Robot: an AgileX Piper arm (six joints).
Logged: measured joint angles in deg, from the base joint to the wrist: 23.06, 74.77, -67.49, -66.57, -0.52, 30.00; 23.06, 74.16, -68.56, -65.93, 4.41, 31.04; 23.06, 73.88, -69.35, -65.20, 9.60, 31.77; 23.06, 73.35, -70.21, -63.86, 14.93, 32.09; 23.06, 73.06, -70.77, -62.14, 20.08, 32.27; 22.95, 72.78, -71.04, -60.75, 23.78, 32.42; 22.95, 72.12, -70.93, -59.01, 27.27, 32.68; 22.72, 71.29, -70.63, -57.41, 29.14, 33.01; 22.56, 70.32, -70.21, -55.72, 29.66, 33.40; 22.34, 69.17, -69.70, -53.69, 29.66, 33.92; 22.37, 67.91, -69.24, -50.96, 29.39, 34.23; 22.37, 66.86, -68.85, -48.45, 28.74, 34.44; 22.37, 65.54, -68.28, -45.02, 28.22, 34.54; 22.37, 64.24, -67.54, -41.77, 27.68, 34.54; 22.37, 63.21, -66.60, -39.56, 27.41, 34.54; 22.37, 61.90, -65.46, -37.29, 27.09, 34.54; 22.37, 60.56, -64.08, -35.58, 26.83, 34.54; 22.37, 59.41, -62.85, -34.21, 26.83, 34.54; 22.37, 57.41, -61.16, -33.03, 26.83, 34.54; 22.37, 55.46, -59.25, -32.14, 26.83, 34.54; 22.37, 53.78, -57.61, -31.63, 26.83, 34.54
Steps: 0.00, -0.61, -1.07, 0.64, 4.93, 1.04; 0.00, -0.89, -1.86, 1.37, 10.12, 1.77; 0.00, -1.42, -2.72, 2.71, 15.45, 2.09; 0.00, -1.71, -3.28, 4.43, 20.60, 2.27; -0.11, -1.99, -3.55, 5.82, 24.30, 2.42; -0.11, -2.65, -3.44, 7.56, 27.79, 2.68; -0.34, -3.48, -3.14, 9.16, 29.66, 3.01; -0.50, -4.45, -2.72, 10.85, 30.18, 3.40; -0.72, -5.60, -2.21, 12.88, 30.18, 3.92; -0.69, -6.86, -1.75, 15.61, 29.91, 4.23; -0.69, -7.91, -1.36, 18.12, 29.26, 4.44; -0.69, -9.23, -0.79, 21.55, 28.74, 4.54; -0.69, -10.53, -0.05, 24.80, 28.20, 4.54; -0.69, -11.56, 0.89, 27.01, 27.93, 4.54; -0.69, -12.87, 2.03, 29.28, 27.61, 4.54; -0.69, -14.21, 3.41, 30.99, 27.35, 4.54; -0.69, -15.36, 4.64, 32.36, 27.35, 4.54; -0.69, -17.36, 6.33, 33.54, 27.35, 4.54; -0.69, -19.31, 8.24, 34.43, 27.35, 4.54; -0.69, -20.99, 9.88, 34.94, 27.35, 4.54
